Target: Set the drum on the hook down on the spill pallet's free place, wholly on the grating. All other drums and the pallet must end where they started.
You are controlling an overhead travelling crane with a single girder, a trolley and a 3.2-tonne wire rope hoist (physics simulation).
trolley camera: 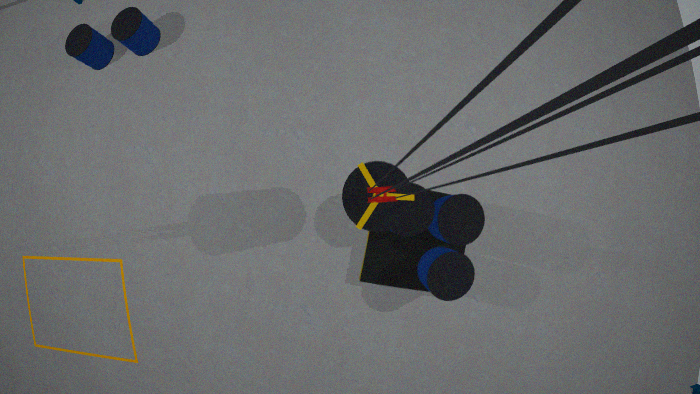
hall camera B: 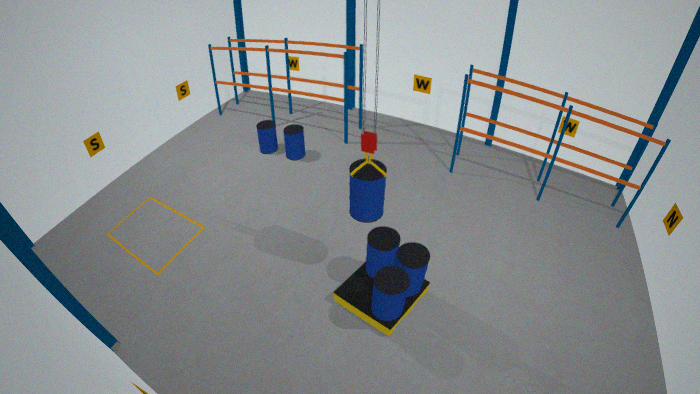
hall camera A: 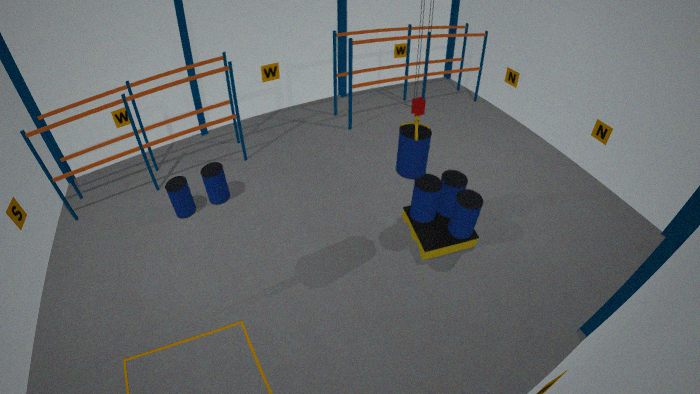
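Observation:
The blue drum on the hook (hall camera A: 412,157) (hall camera B: 367,199) (trolley camera: 354,196) hangs upright in the air. My gripper (hall camera A: 416,128) (hall camera B: 368,167) (trolley camera: 381,195), a yellow three-armed grab under the red hook block (hall camera A: 418,106) (hall camera B: 369,142), is shut on its rim. The spill pallet (hall camera A: 450,249) (hall camera B: 361,314) (trolley camera: 390,262) has black grating and yellow sides. Three blue drums stand on it: one (hall camera A: 425,204) (hall camera B: 382,257), another (hall camera A: 451,192) (hall camera B: 417,267) (trolley camera: 460,219) and a third (hall camera A: 464,219) (hall camera B: 389,300) (trolley camera: 450,275). The fourth corner is free. In the trolley view the hanging drum partly covers the first drum and the pallet's upper left corner.
Two blue drums (hall camera A: 181,199) (hall camera A: 217,186) (hall camera B: 267,139) (hall camera B: 295,144) (trolley camera: 97,49) (trolley camera: 142,35) stand apart on the floor. Racks (hall camera A: 140,142) (hall camera A: 350,85) (hall camera B: 345,100) (hall camera B: 455,150) stand along the W wall. A yellow floor outline (hall camera A: 183,341) (hall camera B: 177,212) (trolley camera: 72,258) lies away from the pallet.

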